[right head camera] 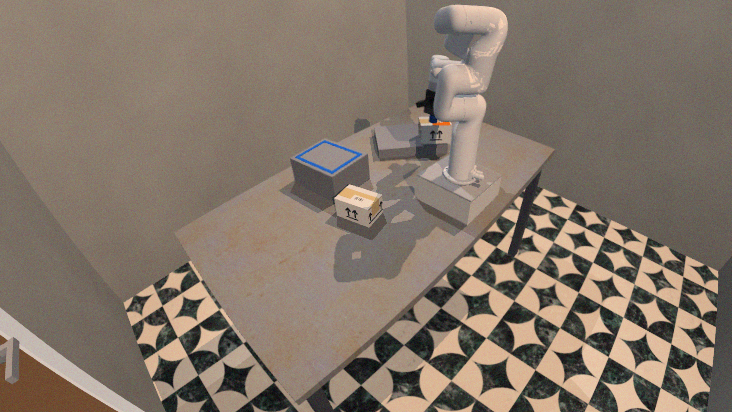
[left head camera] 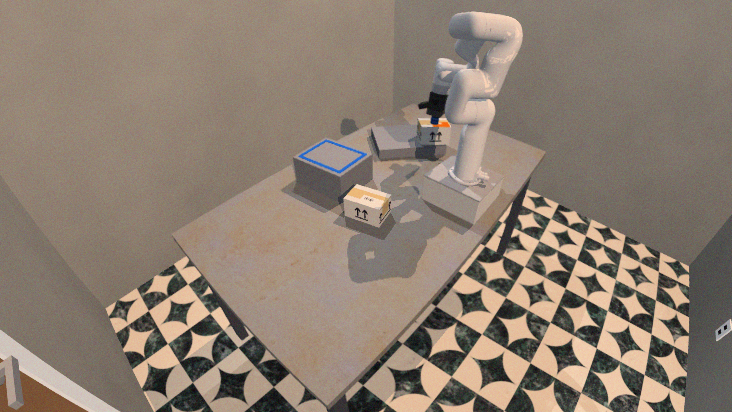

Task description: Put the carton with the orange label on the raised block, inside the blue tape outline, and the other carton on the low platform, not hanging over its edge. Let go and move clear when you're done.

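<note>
The carton with the orange label (left head camera: 427, 134) (right head camera: 427, 134) is upright and appears to rest at the right end of the low platform (left head camera: 391, 138) (right head camera: 393, 138); the arm hides part of that end. My suction cup (left head camera: 434, 121) (right head camera: 433, 119) is down at the carton's top face, beside the orange label, and appears to touch it. Whether the suction grips cannot be seen. The other carton (left head camera: 361, 209) (right head camera: 353, 208), white with tan tape, stands upright on the table in front of the raised block (left head camera: 315, 175) (right head camera: 310, 174). The blue tape outline (left head camera: 312, 164) (right head camera: 312, 164) on the block's top has no carton inside it.
The arm's pedestal (left head camera: 449, 200) (right head camera: 441, 198) stands on the table (left head camera: 286, 266) (right head camera: 276, 266), to the right of the plain carton and in front of the low platform. The arm's links rise beside and above the orange-labelled carton. Walls stand behind the table.
</note>
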